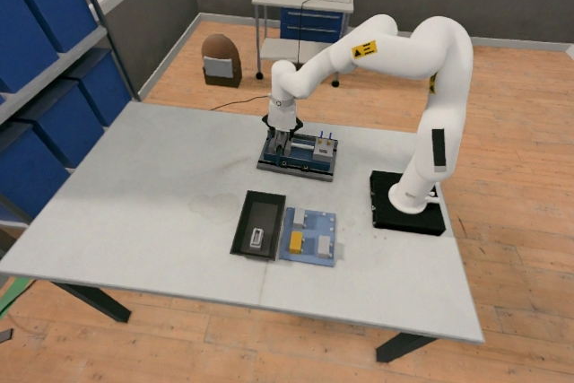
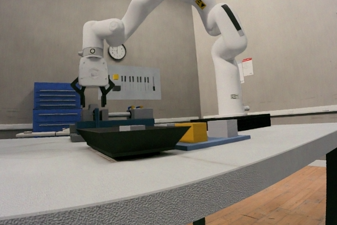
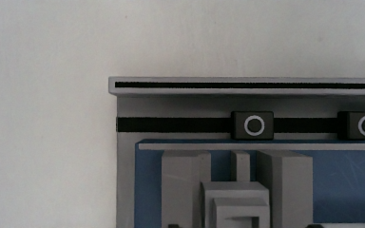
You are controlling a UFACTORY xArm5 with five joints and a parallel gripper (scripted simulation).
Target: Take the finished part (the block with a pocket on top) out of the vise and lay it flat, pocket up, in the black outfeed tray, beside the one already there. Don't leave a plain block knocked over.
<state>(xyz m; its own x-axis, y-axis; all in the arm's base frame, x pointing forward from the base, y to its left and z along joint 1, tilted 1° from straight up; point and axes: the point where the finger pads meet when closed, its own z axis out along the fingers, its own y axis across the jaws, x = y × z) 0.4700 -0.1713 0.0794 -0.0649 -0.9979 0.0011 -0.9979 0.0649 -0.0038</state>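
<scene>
Right now the blue vise is 7 cm behind my hand, 1 cm to the left of it and 8 cm below it. From my hand the other things lie so: blue fixture plate (14 cm behind, 34 cm to the left, 12 cm below); yellow block (10 cm behind, 39 cm to the left, 10 cm below).
</scene>
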